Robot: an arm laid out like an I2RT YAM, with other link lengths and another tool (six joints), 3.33 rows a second.
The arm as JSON. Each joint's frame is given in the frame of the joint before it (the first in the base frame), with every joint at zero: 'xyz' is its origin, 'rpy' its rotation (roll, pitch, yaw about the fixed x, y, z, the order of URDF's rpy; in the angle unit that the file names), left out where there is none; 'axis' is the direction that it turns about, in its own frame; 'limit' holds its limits. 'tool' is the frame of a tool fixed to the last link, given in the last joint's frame.
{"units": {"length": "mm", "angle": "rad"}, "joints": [
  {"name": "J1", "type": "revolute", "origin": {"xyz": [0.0, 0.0, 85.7]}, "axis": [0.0, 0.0, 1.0], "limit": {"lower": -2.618, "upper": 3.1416}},
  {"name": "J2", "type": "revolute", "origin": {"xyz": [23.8, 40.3, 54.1], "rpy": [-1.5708, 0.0, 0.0]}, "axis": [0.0, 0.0, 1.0], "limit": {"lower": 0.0, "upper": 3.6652}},
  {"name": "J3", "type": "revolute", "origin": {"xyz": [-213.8, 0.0, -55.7], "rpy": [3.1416, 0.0, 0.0]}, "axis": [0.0, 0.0, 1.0], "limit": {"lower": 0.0, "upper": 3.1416}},
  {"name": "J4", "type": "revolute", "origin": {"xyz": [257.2, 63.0, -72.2]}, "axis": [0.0, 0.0, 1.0], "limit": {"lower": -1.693, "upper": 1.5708}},
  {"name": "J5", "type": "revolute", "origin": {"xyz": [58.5, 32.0, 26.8], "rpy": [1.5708, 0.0, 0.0]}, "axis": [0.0, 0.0, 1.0], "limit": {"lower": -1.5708, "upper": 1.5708}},
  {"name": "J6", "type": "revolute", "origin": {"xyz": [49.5, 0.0, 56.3], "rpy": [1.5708, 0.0, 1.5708]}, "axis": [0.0, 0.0, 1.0], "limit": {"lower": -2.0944, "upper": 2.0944}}
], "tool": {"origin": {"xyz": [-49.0, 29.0, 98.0], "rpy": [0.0, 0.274, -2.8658]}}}
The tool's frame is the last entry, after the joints.
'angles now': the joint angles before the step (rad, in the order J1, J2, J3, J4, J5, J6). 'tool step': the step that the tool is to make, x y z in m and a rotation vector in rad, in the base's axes. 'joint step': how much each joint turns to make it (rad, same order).
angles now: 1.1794, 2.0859, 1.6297, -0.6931, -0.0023, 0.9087
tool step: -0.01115, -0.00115, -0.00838, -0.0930, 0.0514, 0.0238
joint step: 0.0165, 0.0843, 0.1148, -0.1360, -0.0147, -0.0022
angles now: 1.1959, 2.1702, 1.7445, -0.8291, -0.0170, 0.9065
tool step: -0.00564, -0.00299, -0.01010, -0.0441, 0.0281, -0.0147
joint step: 0.0093, 0.0314, 0.0163, -0.0357, -0.0029, 0.0259
